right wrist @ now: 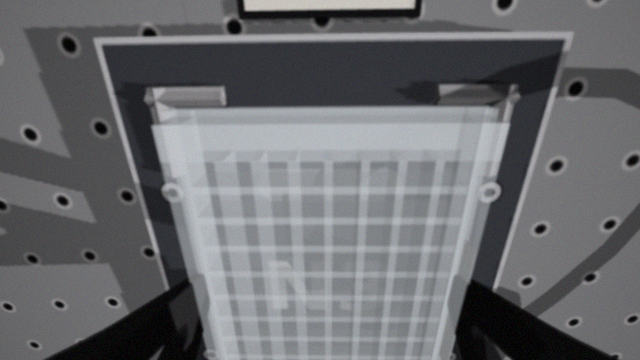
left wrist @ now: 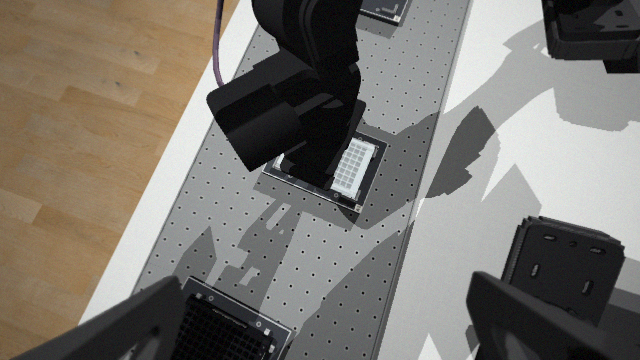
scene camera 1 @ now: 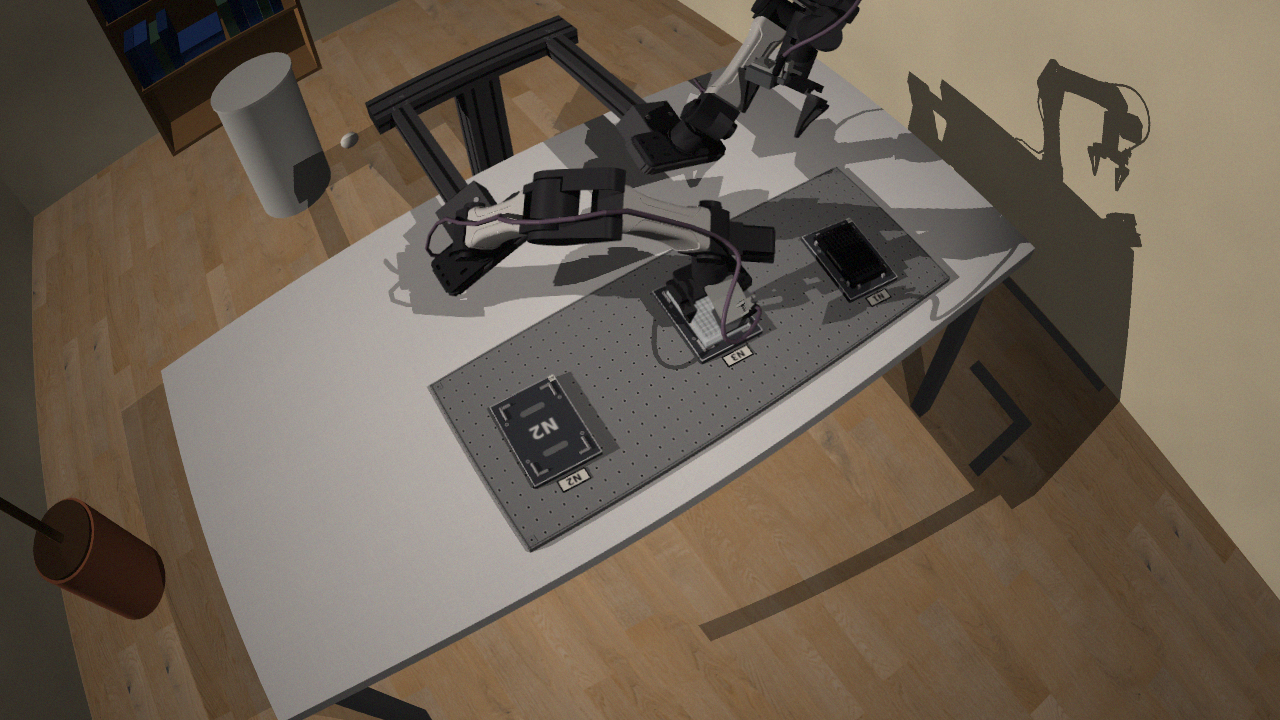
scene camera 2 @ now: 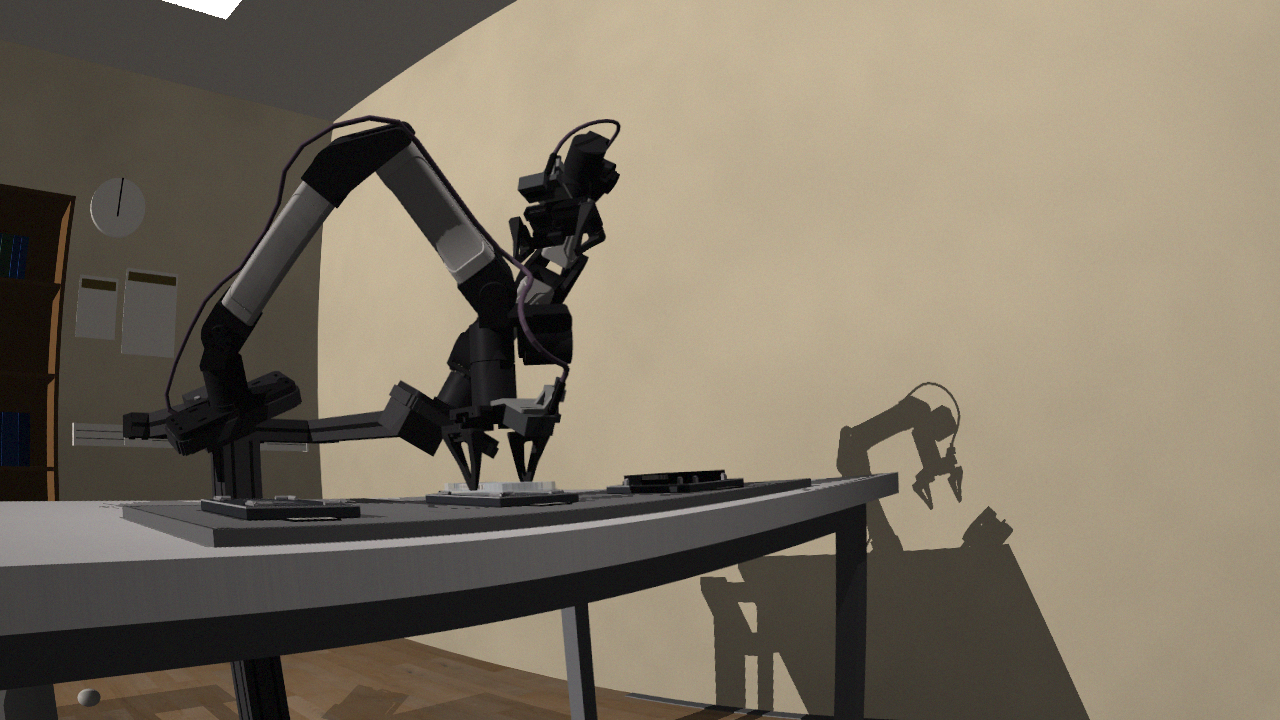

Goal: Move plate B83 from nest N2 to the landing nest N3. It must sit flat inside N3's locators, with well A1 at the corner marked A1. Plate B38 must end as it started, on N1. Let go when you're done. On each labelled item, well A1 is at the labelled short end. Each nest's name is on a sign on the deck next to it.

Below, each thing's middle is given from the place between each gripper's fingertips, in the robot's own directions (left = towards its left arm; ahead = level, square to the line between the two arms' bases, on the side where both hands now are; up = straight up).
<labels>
Now: right hand 1 cm above the clear plate B83 (scene camera 2: 533,487). The rest, counted from my right hand: nest N1 (scene camera 1: 889,275): 5 cm ahead, 30 cm to the left, 2 cm below; nest N3 (scene camera 2: 467,501): 2 cm below; black plate B38 (scene camera 1: 853,271): 5 cm ahead, 30 cm to the left, 1 cm below.
I see the clear plate B83 50 mm ahead of my left hand (scene camera 2: 545,257), 150 mm to the right of it and 330 mm below it. Also, from my left hand: nest N1: 100 mm ahead, 140 mm to the left, 340 mm below; nest N3: 50 mm ahead, 150 mm to the right, 340 mm below; black plate B38: 100 mm ahead, 140 mm to the left, 330 mm below.
</labels>
